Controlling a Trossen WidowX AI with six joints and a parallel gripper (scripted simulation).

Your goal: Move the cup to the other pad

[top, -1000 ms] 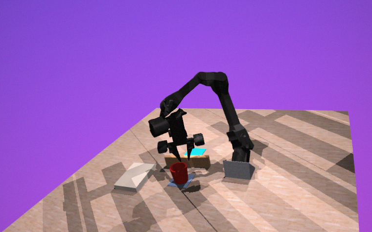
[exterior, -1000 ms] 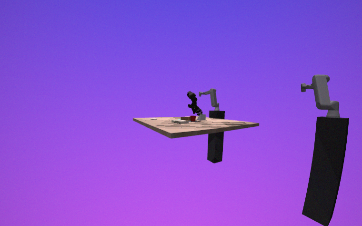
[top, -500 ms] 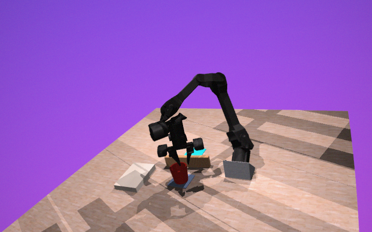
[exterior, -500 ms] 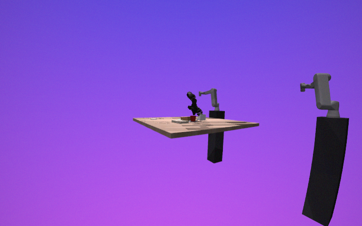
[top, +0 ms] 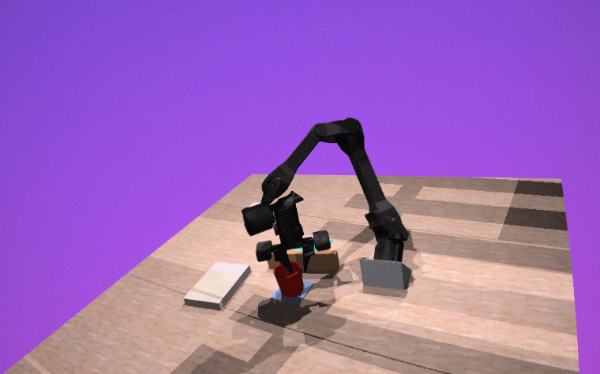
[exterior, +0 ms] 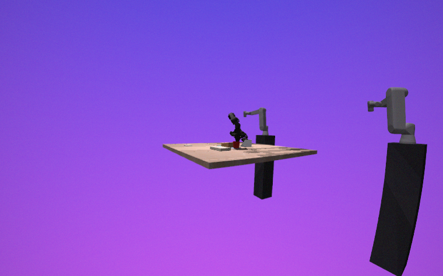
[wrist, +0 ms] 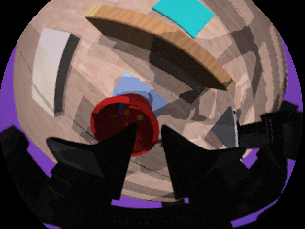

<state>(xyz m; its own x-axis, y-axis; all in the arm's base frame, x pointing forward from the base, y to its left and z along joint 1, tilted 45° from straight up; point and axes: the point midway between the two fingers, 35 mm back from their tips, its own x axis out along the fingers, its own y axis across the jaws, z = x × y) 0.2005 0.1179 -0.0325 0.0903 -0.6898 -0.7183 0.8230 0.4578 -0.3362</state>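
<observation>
The red cup lies 20 mm below my gripper tip, 20 mm ahead of it and 10 mm to the left of it. From my gripper tip the other things lie so: wooden block: 90 mm to the right, 50 mm ahead, 40 mm below; then light blue pad: 60 mm below, 30 mm ahead, 10 mm to the left; then cyan pad: 200 mm to the right, 80 mm ahead, 60 mm below.
</observation>
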